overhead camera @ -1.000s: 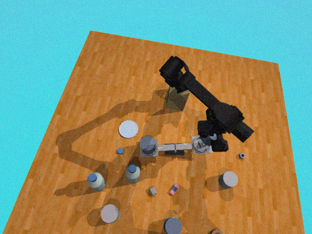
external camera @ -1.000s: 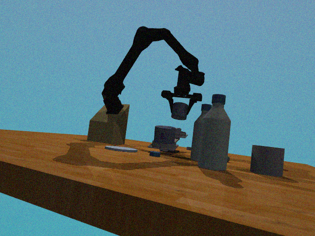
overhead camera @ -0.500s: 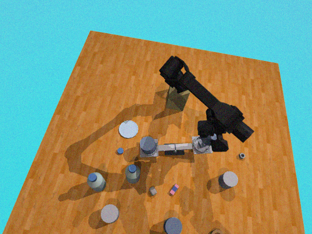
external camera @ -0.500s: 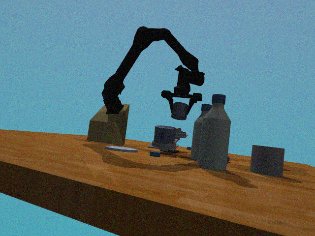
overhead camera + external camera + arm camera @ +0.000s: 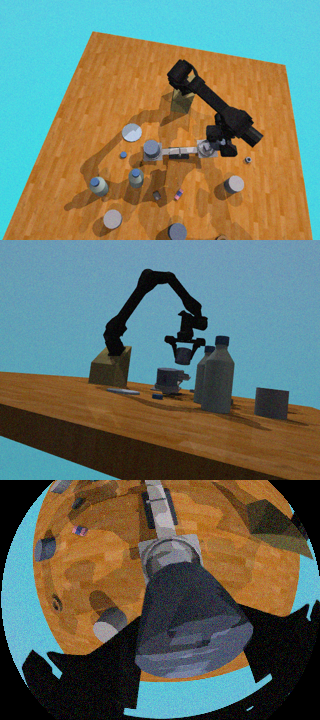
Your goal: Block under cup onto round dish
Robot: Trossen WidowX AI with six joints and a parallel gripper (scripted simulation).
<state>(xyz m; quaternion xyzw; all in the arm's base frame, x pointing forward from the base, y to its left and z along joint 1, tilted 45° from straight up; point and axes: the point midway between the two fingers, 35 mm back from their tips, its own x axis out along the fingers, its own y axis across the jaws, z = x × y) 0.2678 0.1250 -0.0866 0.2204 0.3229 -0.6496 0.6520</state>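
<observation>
Now: the grey-blue block 70 mm below my gripper tip and 30 mm to the right of it. Also, from my gripper tip: nut (200 mm to the left, 150 mm below, 10 mm ahead); pink eraser (220 mm ahead, 150 mm below, 140 mm to the right); cup (310 mm to the right, 100 mm below, 40 mm ahead).
</observation>
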